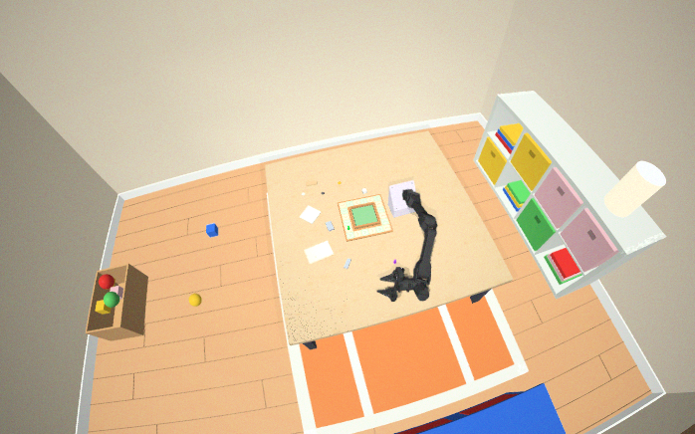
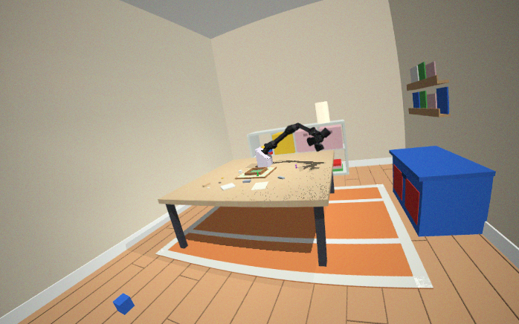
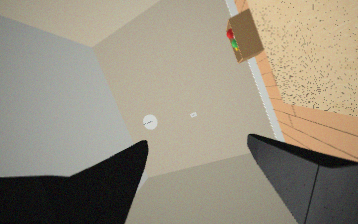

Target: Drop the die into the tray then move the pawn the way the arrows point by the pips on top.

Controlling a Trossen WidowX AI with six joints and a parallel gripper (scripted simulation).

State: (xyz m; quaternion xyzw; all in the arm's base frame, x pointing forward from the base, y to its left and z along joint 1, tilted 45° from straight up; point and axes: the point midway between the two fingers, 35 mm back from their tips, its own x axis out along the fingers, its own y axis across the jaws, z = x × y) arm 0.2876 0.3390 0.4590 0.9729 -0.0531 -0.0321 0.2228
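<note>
Now: the white die 73 cm to the right of my gripper tip, 24 cm below it and 8 cm behind it. Also, from my gripper tip: purple piece: 24 cm below, 20 cm to the right, 15 cm behind; green pawn: 47 cm to the right, 23 cm below, 7 cm ahead; green dice tray: 54 cm to the right, 25 cm below, 4 cm behind.
</note>
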